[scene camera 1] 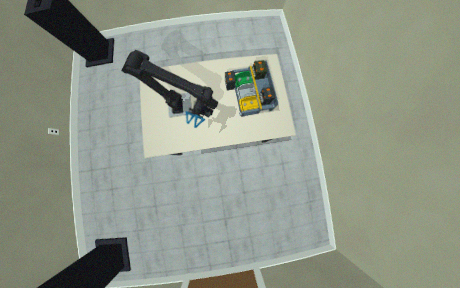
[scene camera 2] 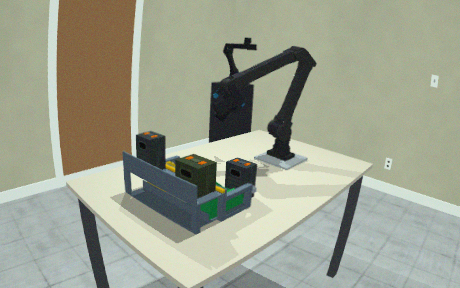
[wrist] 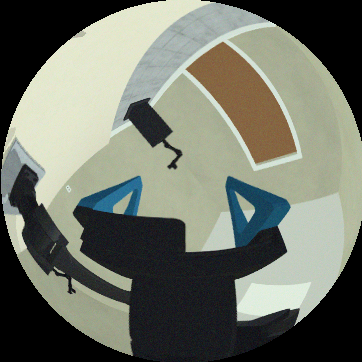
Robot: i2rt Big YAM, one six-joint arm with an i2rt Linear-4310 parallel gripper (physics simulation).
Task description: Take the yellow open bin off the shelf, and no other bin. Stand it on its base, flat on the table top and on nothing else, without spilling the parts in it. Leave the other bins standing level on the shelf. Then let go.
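Pixels of known places: gripper, fingertip midpoint: (scene camera 1: 191, 125) (wrist: 183, 180); arm's base, origin of the base link: (scene camera 1: 177, 106) (scene camera 2: 280, 155).
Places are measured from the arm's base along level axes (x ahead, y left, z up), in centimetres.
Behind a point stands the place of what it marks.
Note:
The yellow open bin (scene camera 1: 250, 104) @(x 61.0, y -5.2, z -0.4 cm) sits at the near end of the front row on the grey-blue shelf (scene camera 2: 157, 178) @(x 77.0, y 7.9, z 11.4 cm), with grey parts in it. In the scene camera 2 view it is mostly hidden behind the shelf and boxes. A grey bin (scene camera 1: 246, 92) @(x 59.2, y 6.0, z -0.5 cm) and a green bin (scene camera 1: 243, 79) @(x 58.4, y 18.5, z -0.6 cm) stand beside it in the row. My gripper (scene camera 1: 195, 119) @(x 15.4, y -24.5, z 24.3 cm) (scene camera 2: 229, 100) @(x 15.4, y -24.5, z 24.3 cm) (wrist: 183, 180) @(x 15.4, y -24.5, z 24.3 cm) is open and empty, its blue fingers wide apart. It hangs high above the table, near the arm's base and well away from the shelf. The bins do not show in the wrist view.
The shelf stands on the cream table (scene camera 1: 170, 142) @(x -8.5, y -29.1, z -1.4 cm) (scene camera 2: 280, 210) @(x 43.8, y 32.4, z -1.4 cm). Dark boxes with orange marks stand tall around the bins: one (scene camera 1: 230, 80) @(x 45.5, y 11.1, z 11.7 cm) (scene camera 2: 241, 174) @(x 48.9, y 17.7, z 8.9 cm) beside the green bin, an olive one (scene camera 1: 259, 69) @(x 67.2, y 13.9, z 18.4 cm) (scene camera 2: 196, 175) @(x 72.6, y 21.4, z 16.0 cm) and another (scene camera 1: 268, 94) @(x 69.4, y -7.5, z 20.8 cm) (scene camera 2: 150, 150) @(x 73.0, y -1.8, z 17.0 cm) behind the row.

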